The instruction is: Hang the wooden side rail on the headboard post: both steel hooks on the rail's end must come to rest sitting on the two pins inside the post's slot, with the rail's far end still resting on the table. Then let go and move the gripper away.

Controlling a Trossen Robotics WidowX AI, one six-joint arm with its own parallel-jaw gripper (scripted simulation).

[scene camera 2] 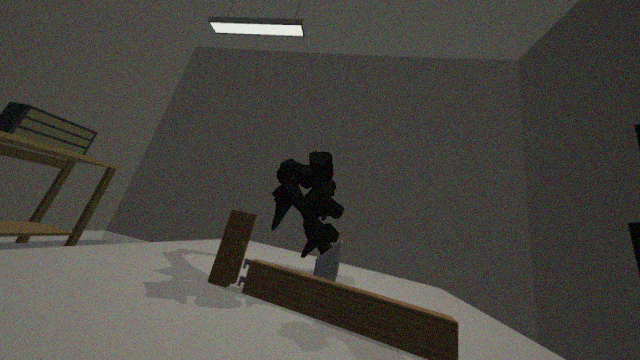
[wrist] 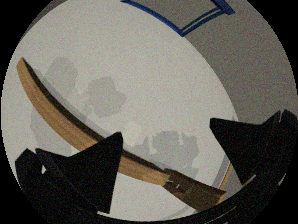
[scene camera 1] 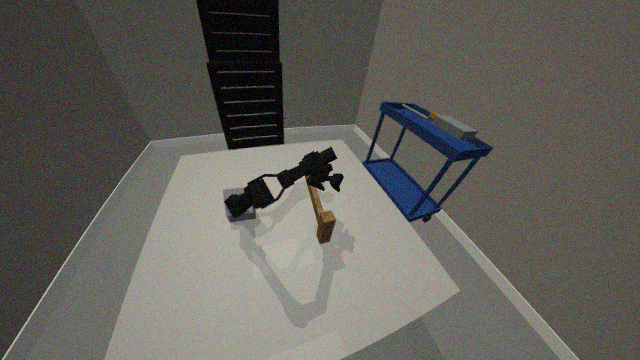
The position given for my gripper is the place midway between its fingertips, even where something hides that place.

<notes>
My gripper (scene camera 2: 287,243) is open and holds nothing. Further things: a wooden side rail (wrist: 80,136) and a headboard post (scene camera 2: 236,236).
My gripper shows as well in the wrist view (wrist: 168,130). The headboard post shows as well in the wrist view (wrist: 198,195).
</notes>
